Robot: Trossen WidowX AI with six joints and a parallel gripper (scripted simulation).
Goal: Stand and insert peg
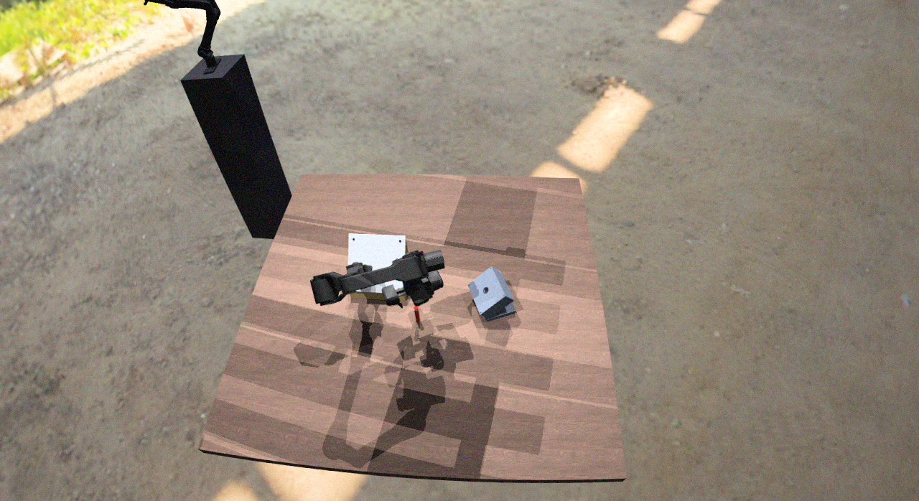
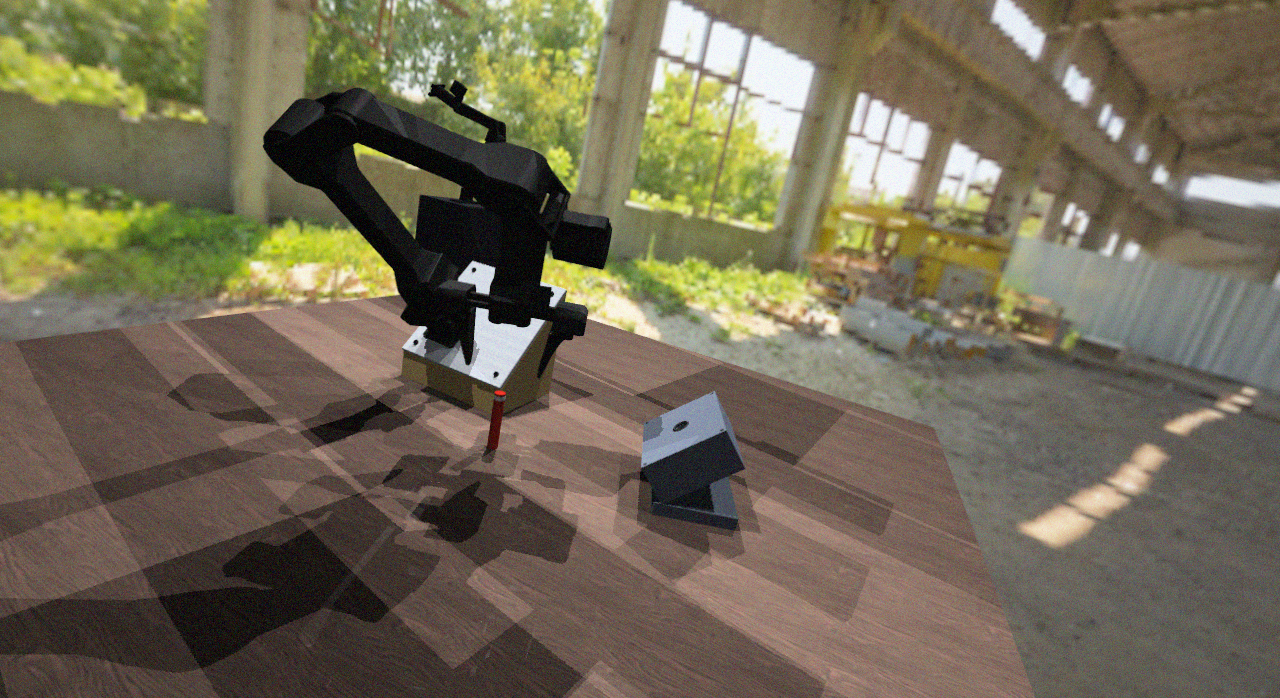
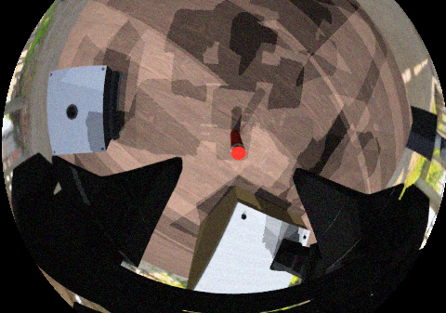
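Right now my gripper tip is 50 mm above the red peg. The rest, counted from my gripper tip: grey sloped panel 240 mm ahead, 90 mm to the left, 40 mm below.
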